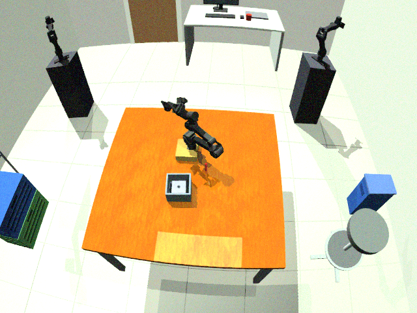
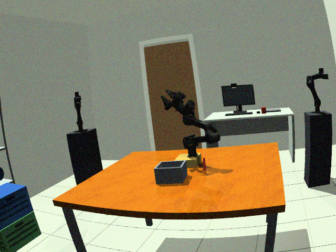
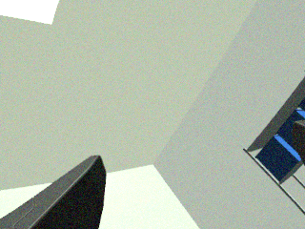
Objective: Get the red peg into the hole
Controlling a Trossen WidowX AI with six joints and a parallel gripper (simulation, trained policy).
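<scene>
The red peg lies 460 mm below my gripper tip, 250 mm to the left of it and 160 mm ahead of it. The rest, counted from my gripper tip: plate (460 mm below, 320 mm ahead, 80 mm to the left); grey box (480 mm below, 320 mm ahead, 80 mm to the left).
</scene>
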